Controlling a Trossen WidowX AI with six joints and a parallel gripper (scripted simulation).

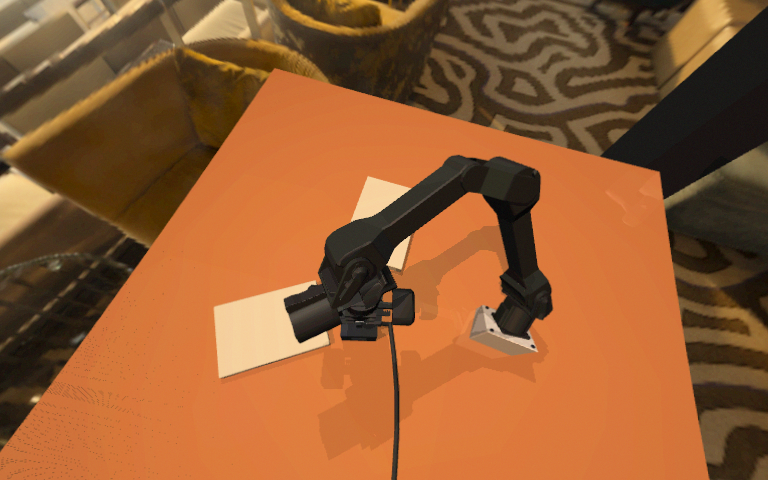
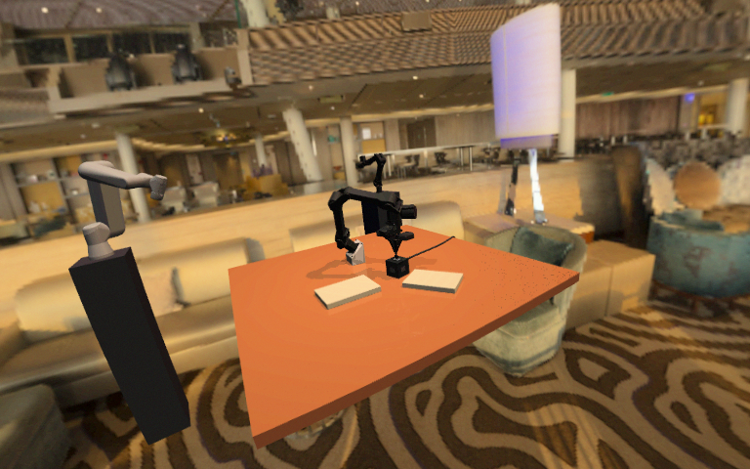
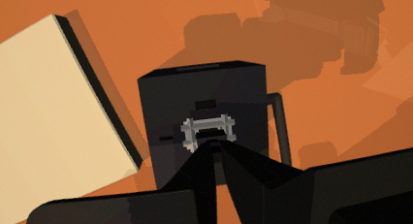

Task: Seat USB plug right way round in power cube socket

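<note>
Right now my gripper tip is 20 mm above the USB plug.
</note>
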